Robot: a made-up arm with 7 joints.
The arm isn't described. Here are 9 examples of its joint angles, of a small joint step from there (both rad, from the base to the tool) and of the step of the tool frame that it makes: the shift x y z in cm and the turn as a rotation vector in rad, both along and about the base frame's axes.
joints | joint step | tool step
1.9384 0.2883 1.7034 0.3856 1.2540 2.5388 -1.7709 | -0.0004 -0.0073 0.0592 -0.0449 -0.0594 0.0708 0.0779 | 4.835 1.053 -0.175 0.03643 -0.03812 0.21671
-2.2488 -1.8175 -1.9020 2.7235 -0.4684 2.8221 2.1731 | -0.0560 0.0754 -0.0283 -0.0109 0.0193 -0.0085 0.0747 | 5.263 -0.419 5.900 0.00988 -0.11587 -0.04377
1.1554 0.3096 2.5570 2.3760 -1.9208 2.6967 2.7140 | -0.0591 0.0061 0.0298 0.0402 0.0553 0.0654 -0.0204 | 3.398 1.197 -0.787 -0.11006 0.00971 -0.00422
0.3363 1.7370 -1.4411 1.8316 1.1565 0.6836 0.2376 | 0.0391 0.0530 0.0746 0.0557 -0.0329 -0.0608 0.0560 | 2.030 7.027 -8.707 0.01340 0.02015 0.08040
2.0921 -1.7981 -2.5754 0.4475 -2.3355 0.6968 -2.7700 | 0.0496 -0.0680 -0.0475 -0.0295 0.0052 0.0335 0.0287 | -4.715 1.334 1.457 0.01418 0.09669 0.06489
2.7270 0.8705 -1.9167 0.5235 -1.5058 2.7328 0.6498 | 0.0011 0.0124 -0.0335 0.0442 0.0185 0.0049 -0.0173 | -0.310 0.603 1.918 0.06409 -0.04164 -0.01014
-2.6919 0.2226 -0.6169 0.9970 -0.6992 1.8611 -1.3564 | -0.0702 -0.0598 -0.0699 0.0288 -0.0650 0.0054 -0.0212 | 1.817 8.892 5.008 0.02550 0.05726 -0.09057
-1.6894 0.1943 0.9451 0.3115 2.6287 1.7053 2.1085 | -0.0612 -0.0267 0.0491 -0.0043 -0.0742 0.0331 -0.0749 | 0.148 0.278 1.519 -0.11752 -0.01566 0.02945
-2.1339 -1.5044 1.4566 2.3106 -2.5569 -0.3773 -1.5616 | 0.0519 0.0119 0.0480 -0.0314 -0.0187 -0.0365 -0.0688 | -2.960 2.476 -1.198 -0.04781 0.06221 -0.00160
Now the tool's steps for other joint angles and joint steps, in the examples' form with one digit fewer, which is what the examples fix.
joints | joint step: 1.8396 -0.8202 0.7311 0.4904 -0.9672 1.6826 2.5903 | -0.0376 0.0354 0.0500 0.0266 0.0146 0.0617 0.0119
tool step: -0.71 0.23 -0.14 0.0029 -0.0300 -0.0525
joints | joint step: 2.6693 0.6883 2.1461 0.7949 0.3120 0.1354 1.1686 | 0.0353 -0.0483 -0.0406 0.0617 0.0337 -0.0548 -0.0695
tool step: -1.72 -2.17 1.78 -0.0619 0.0474 -0.0554
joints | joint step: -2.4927 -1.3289 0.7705 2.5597 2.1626 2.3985 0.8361 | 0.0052 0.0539 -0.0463 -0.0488 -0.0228 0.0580 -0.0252
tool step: -2.28 -3.11 7.30 0.0050 -0.0373 -0.0285
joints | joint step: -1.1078 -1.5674 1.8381 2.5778 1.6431 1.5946 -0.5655 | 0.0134 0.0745 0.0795 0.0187 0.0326 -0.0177 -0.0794
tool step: -4.59 0.18 7.36 0.0836 0.1455 0.0973
